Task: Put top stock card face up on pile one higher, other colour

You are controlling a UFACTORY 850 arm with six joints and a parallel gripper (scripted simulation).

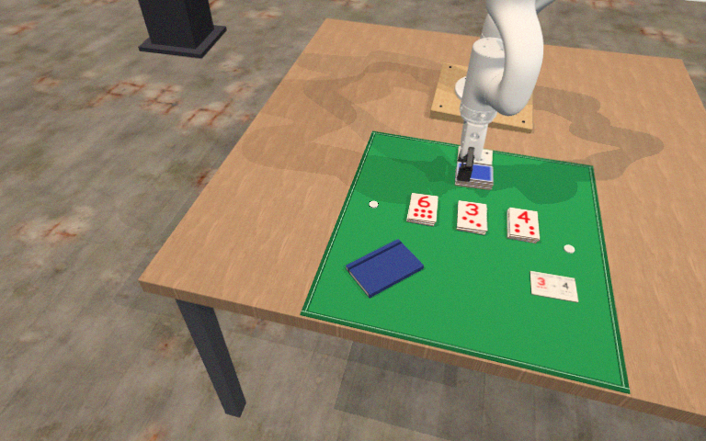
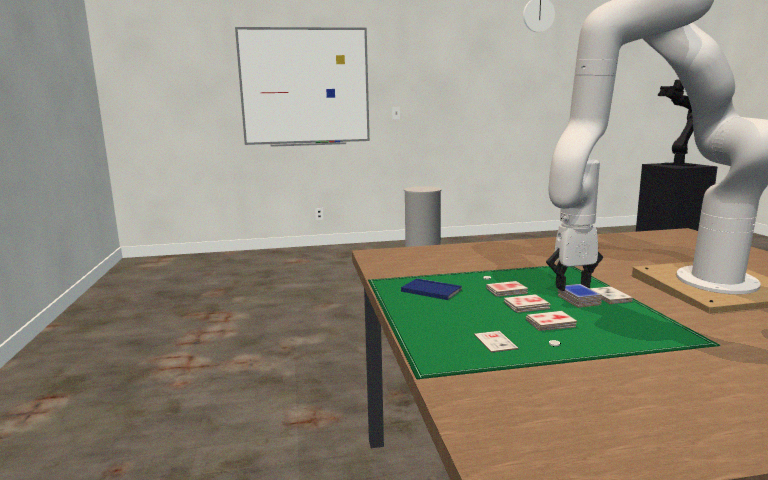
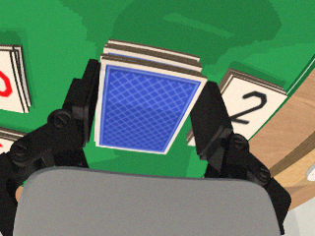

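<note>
Right now my hand is 3 cm to the right of the black 5 card and 1 cm above it. Round my hand: green card cloth (18 cm ahead, 2 cm to the left, 5 cm below); small reference card (31 cm ahead, 20 cm to the left, 4 cm below); black 2 (9 cm behind, 3 cm to the left, 3 cm below).
</note>
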